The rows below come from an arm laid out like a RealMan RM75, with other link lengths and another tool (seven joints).
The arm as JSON. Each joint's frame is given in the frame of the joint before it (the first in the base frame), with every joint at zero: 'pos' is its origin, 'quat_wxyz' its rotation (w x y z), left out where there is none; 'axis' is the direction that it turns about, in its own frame. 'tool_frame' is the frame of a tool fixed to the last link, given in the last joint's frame.
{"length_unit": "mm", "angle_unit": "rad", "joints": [
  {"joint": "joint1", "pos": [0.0, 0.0, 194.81], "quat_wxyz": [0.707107, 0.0, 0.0, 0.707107], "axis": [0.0, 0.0, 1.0]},
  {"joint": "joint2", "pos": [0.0, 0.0, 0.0], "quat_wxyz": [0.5, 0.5, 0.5, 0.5], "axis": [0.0, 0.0, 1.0]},
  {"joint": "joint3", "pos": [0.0, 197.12, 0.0], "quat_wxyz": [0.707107, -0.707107, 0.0, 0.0], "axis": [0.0, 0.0, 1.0]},
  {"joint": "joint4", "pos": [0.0, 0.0, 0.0], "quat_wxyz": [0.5, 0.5, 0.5, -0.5], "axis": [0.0, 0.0, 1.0]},
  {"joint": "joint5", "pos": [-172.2, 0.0, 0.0], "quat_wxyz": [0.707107, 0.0, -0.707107, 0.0], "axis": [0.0, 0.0, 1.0]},
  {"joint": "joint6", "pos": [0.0, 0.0, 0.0], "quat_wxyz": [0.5, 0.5, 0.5, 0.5], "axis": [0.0, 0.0, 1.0]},
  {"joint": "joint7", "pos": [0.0, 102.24, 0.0], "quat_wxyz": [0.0, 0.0, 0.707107, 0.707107], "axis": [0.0, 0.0, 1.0]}
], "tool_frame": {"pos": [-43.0, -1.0, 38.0], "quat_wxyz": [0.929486, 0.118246, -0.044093, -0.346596]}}
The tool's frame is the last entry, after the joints.
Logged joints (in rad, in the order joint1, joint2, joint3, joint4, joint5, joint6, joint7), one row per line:
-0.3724, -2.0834, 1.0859, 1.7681, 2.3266, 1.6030, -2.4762
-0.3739, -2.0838, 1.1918, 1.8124, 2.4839, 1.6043, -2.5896
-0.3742, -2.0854, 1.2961, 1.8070, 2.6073, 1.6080, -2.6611
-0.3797, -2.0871, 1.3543, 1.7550, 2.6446, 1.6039, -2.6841
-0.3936, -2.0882, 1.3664, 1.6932, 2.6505, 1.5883, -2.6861
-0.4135, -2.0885, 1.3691, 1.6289, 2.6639, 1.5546, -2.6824
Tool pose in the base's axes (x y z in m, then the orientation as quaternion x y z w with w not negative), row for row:
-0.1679, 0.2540, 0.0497, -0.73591, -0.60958, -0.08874, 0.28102
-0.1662, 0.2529, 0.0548, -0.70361, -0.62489, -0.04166, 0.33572
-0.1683, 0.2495, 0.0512, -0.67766, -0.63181, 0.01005, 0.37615
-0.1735, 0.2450, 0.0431, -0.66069, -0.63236, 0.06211, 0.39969
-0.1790, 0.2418, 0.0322, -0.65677, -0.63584, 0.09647, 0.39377
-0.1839, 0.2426, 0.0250, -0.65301, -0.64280, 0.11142, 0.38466
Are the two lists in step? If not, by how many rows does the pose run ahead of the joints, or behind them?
The pose runs 1 row behind the joints: the pose in row i belongs to the joints in row i - 1.
